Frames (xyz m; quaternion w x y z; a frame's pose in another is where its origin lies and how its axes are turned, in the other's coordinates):
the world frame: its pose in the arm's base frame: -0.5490 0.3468 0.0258 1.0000 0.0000 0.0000 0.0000
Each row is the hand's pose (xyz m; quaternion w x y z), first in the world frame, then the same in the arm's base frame.
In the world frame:
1: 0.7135 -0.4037 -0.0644 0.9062 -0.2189 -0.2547 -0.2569
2: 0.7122 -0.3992 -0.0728 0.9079 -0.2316 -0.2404 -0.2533
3: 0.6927 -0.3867 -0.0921 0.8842 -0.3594 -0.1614 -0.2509
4: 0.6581 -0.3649 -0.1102 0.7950 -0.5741 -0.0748 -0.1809
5: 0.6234 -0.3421 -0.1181 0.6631 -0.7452 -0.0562 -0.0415
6: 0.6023 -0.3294 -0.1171 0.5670 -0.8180 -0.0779 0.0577
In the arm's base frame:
1: 0.1645 -0.0569 -0.0386 0.9062 -0.2189 -0.2547 -0.2569
2: 0.1632 -0.0524 -0.0470 0.9080 -0.2316 -0.2404 -0.2533
3: 0.1437 -0.0399 -0.0663 0.8842 -0.3594 -0.1614 -0.2509
4: 0.1091 -0.0181 -0.0844 0.7950 -0.5741 -0.0748 -0.1809
5: 0.0744 0.0047 -0.0923 0.6631 -0.7452 -0.0562 -0.0415
6: 0.0533 0.0174 -0.0913 0.5670 -0.8180 -0.0779 0.0577

